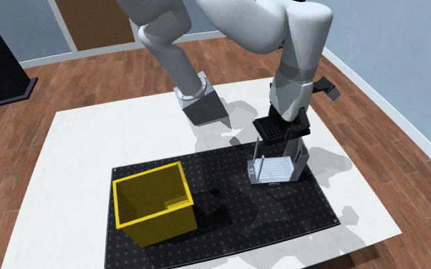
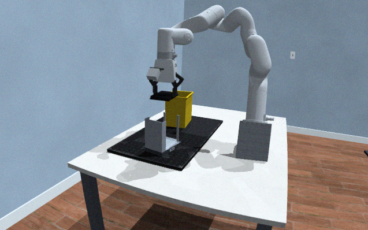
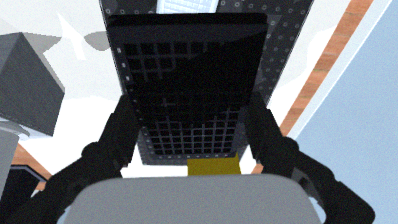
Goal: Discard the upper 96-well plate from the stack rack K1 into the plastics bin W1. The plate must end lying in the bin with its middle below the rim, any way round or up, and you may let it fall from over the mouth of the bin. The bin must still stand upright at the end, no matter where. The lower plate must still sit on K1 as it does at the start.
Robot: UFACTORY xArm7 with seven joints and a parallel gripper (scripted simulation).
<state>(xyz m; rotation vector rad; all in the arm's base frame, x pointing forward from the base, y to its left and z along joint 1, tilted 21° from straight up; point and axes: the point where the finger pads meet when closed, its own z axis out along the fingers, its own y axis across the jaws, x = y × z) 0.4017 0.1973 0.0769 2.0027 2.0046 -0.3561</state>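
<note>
The yellow plastics bin W1 is 5 cm ahead of my hand, 36 cm to the right of it and 17 cm below it. Also, from my hand: thin post: 6 cm behind, 3 cm to the right, 17 cm below; black 96-well plate: 1 cm below; tall grey back wall: 1 cm ahead, 9 cm to the left, 17 cm below.
</note>
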